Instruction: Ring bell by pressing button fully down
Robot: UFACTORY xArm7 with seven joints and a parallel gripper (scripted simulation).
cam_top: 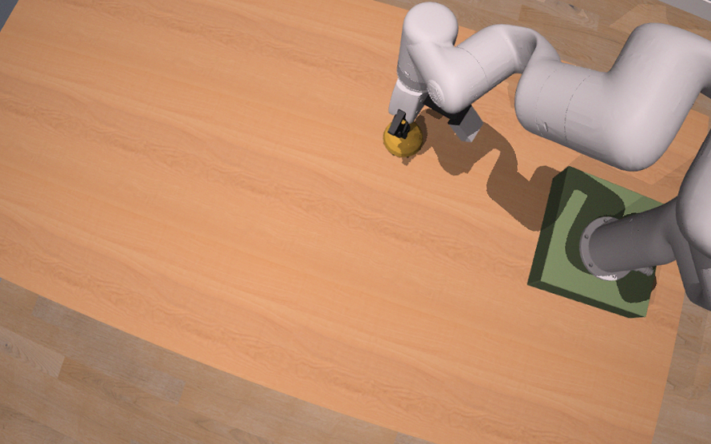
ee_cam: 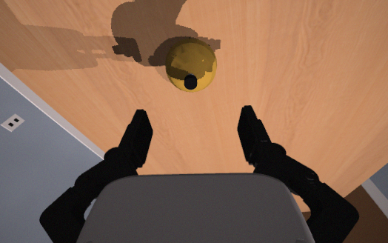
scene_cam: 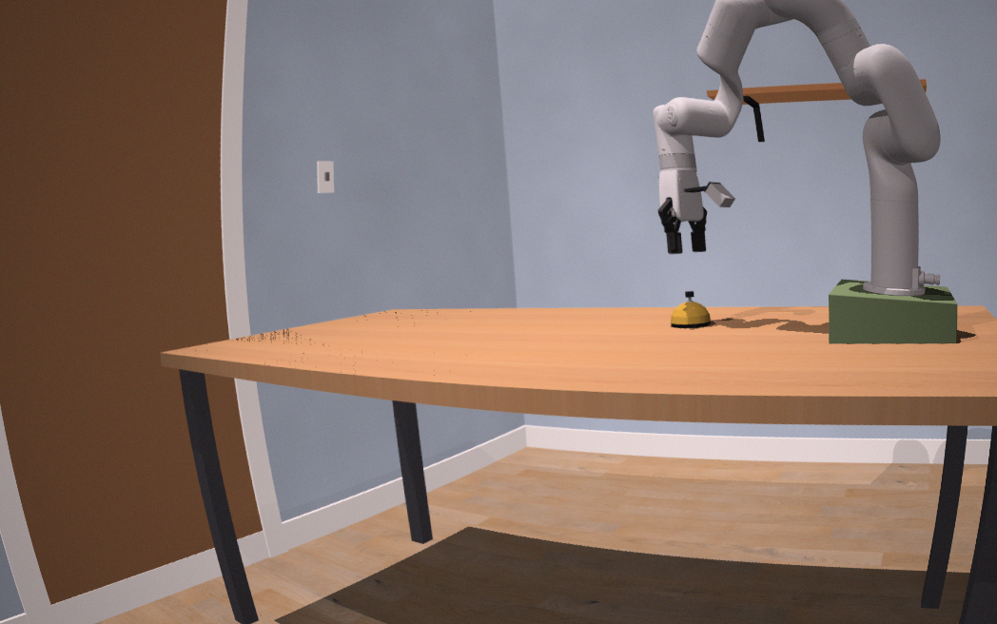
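Right now my hand is 10 mm to the left of the button and 100 mm above it. Also, from my hand: yellow dome bell: 10 mm to the right, 110 mm below.
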